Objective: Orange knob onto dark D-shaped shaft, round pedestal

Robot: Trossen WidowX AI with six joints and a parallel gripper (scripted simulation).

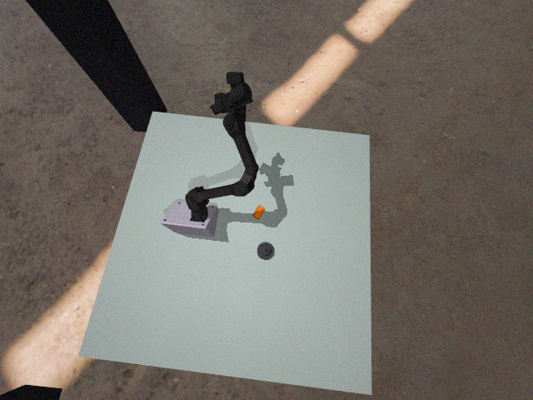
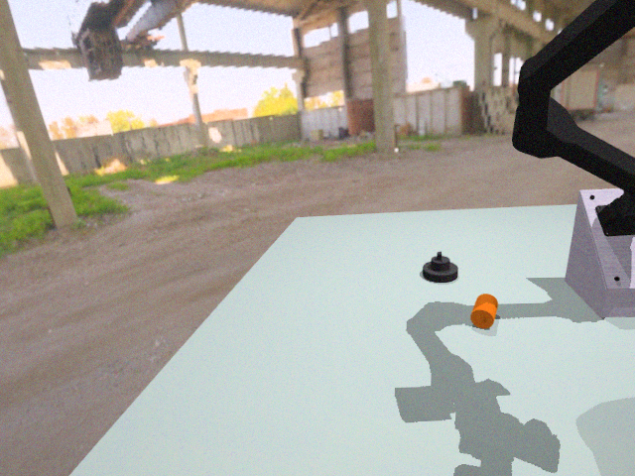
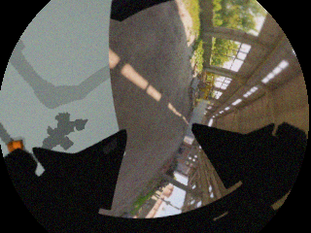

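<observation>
The orange knob is 41 cm below my gripper tip, 39 cm to the right of it and 10 cm ahead of it. The rest, counted from my gripper tip: dark round pedestal (58 cm to the right, 40 cm below, 15 cm ahead).
</observation>
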